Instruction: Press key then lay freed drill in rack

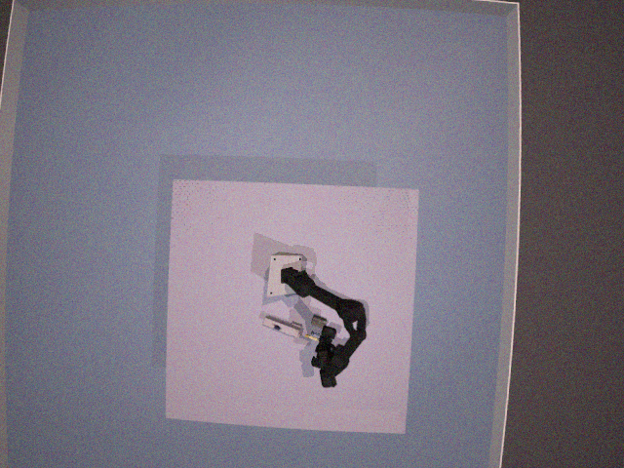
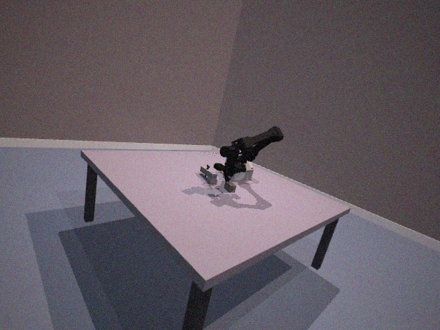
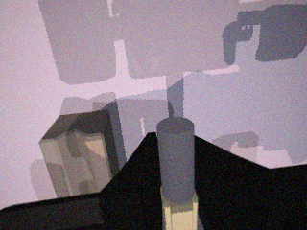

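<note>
The tan rack is 7 cm behind my gripper tip, 5 cm below it and 2 cm to the right of it. From my gripper tip the other things lie so: drill 4 cm to the right, 3 cm above, 1 cm behind; pale long fixture block 20 cm to the right, 5 cm behind, 3 cm below.
</note>
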